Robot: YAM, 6 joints.
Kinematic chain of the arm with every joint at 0, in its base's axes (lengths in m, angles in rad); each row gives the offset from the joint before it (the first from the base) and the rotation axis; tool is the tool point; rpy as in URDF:
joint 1: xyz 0 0 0.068 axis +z
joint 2: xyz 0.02 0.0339 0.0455 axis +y
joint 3: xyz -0.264 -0.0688 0 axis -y
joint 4: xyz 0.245 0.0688 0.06 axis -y
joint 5: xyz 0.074 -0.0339 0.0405 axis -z
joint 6: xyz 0.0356 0 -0.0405 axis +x
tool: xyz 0 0 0 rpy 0 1.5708 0
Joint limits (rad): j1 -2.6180..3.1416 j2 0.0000..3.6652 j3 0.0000..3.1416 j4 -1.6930..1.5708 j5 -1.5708..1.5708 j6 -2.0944..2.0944
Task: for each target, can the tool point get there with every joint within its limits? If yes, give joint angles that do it. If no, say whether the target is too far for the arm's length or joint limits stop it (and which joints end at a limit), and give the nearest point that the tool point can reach.
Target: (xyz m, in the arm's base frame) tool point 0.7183 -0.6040 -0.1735
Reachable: no: too far | nearest point 0.4725 -0.3973 -0.0732 | short by 0.336 m
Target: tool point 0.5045 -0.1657 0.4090
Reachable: yes | joints -0.3494 2.6637 2.7253 1.1656 -0.4982 -0.1387
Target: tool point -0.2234 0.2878 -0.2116
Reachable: yes | joints 2.2354 3.0574 1.5870 -0.1276 0.0464 1.0252
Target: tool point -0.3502 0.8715 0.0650
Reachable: no: too far | nearest point -0.2405 0.5985 0.0805 | short by 0.295 m
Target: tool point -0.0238 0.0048 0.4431
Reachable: yes | joints 0.7926 0.3104 0.6899 1.0680 -0.6073 -1.5096
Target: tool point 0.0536 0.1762 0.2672
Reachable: yes | joints 1.0865 0.9238 0.3723 0.8004 -1.3300 0.6707
